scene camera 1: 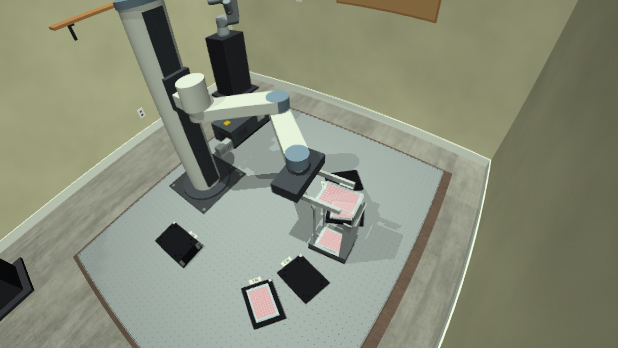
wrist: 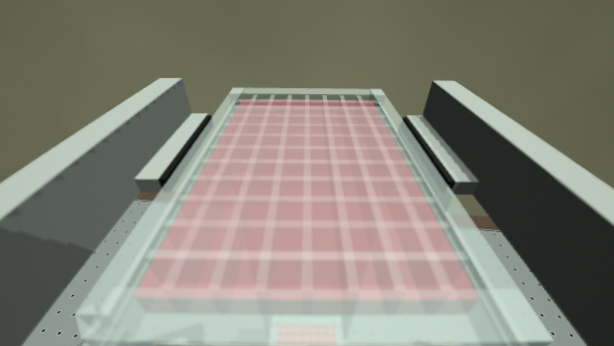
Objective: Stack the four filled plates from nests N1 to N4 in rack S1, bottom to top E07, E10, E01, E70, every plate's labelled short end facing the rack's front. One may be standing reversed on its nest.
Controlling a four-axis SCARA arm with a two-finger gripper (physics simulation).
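Seen in the pictures: gripper, fingertip midpoint: [scene camera 1: 347, 198] [wrist: 307, 102]; arm's base at its link origin: [scene camera 1: 207, 181].
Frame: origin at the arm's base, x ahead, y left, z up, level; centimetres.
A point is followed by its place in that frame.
Observation:
My gripper [scene camera 1: 347, 198] @[x 73.9, y 5.0, z 35.3 cm] [wrist: 307, 102] @[x 73.9, y 5.0, z 35.3 cm] is shut on a filled plate with a pink grid [scene camera 1: 340, 196] @[x 71.6, y 5.1, z 34.4 cm] [wrist: 310, 200] @[x 68.7, y 4.4, z 34.6 cm], its pads along the plate's long sides. It holds the plate level, high over rack S1 [scene camera 1: 327, 253] @[x 71.5, y -0.1, z 3.8 cm] in the scene view. Another pink plate [scene camera 1: 330, 241] @[x 70.4, y 3.6, z 6.7 cm] lies low in the rack. A small pink grid patch shows through the near end of the held plate in the wrist view. A filled plate [scene camera 1: 263, 302] @[x 63.4, y -29.4, z 3.5 cm] lies on a black nest [scene camera 1: 269, 321] @[x 69.1, y -33.6, z 2.5 cm] at the front. Another nest [scene camera 1: 337, 220] @[x 66.3, y 16.3, z 3.1 cm], behind the rack, is mostly hidden. No plate code is readable.
A bare black nest [scene camera 1: 303, 278] @[x 69.4, y -13.3, z 2.5 cm] lies in front of the rack. Another black stand [scene camera 1: 179, 244] @[x 22.0, y -33.2, z 7.3 cm] lies at the left, and one [scene camera 1: 352, 177] @[x 60.5, y 40.5, z 2.5 cm] behind the fingers. The arm's column [scene camera 1: 172, 110] @[x 5.9, y -4.6, z 48.8 cm] and a dark box [scene camera 1: 242, 131] @[x -3.2, y 32.7, z 8.4 cm] stand at the back left.

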